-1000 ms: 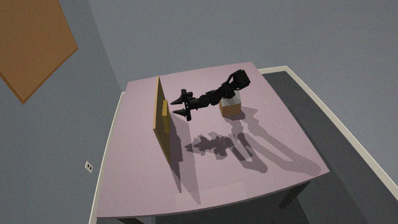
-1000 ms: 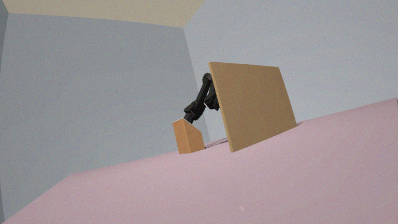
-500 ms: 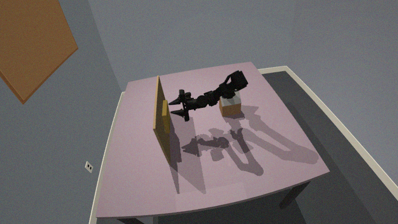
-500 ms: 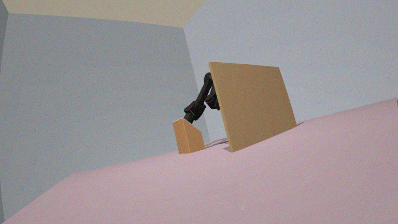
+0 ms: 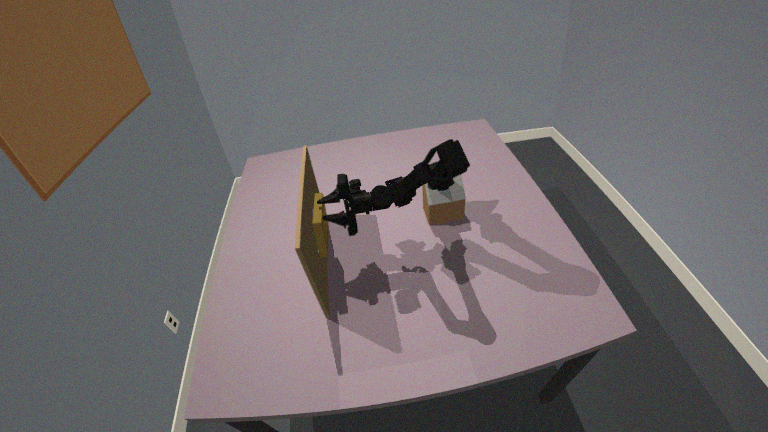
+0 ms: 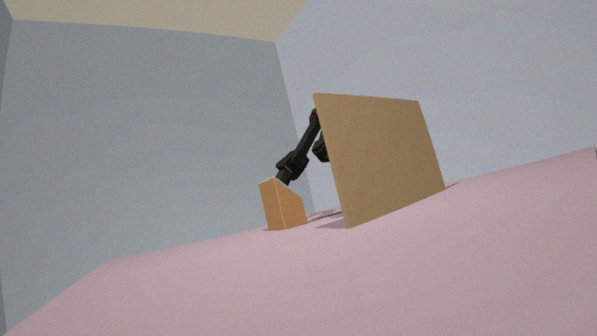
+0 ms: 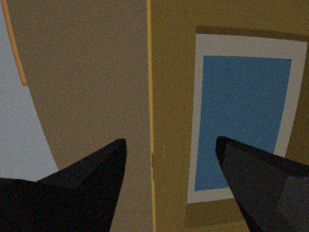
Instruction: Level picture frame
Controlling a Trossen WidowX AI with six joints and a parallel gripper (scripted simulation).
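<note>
My gripper tip is 1 cm short of the picture frame, 1 cm to the right of it and 5 cm above it. Round my gripper tip: brown wall panel: 2 cm ahead, 7 cm below.
</note>
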